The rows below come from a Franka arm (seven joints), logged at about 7 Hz.
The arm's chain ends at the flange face. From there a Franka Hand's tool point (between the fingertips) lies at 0.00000 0.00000 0.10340 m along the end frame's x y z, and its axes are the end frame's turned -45 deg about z.
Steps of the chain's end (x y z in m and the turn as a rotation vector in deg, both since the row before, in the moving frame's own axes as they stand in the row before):
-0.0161 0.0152 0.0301 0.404 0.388 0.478
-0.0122 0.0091 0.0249 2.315 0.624 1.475
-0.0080 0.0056 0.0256 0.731 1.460 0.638
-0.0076 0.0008 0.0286 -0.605 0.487 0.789
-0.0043 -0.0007 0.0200 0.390 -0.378 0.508
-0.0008 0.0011 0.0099 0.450 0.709 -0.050
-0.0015 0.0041 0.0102 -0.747 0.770 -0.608
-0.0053 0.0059 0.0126 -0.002 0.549 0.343
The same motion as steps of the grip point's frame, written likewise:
-0.0211 -0.0007 0.0301 0.011 0.560 0.478
-0.0113 -0.0043 0.0248 1.196 2.078 1.475
-0.0068 -0.0008 0.0256 -0.515 1.549 0.638
-0.0061 -0.0034 0.0286 -0.772 -0.083 0.789
-0.0025 -0.0045 0.0200 0.543 0.008 0.508
0.0001 0.0005 0.0099 -0.183 0.820 -0.050
-0.0039 0.0038 0.0102 -1.073 0.016 -0.608
-0.0072 0.0011 0.0126 -0.390 0.387 0.343

